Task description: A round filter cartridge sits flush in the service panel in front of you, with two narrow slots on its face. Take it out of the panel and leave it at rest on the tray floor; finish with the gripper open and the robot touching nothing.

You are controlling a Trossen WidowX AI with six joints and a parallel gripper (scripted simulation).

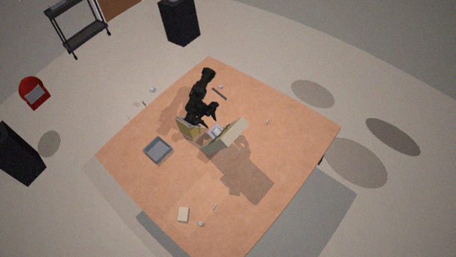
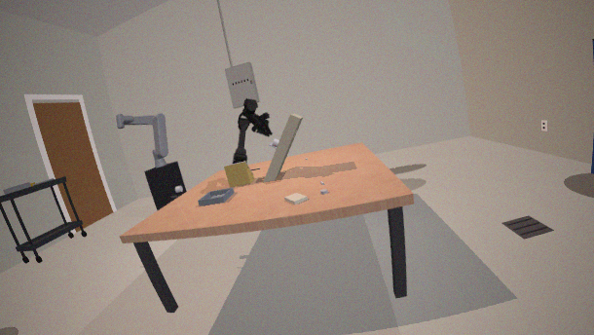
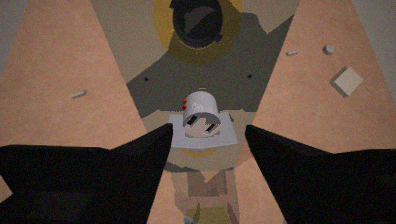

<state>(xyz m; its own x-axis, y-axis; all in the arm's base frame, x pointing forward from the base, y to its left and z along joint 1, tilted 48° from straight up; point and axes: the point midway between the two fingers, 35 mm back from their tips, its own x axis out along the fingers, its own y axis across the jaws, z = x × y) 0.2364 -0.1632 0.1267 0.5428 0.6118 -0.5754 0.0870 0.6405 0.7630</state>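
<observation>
My gripper tip is now 20 mm short of the round grey filter cartridge and 50 mm above it. Round my gripper tip: cream block (140 mm ahead, 490 mm to the right, 240 mm below); blue-grey tray (320 mm behind, 260 mm to the right, 240 mm below); beige service panel (60 mm ahead, 70 mm below).
</observation>
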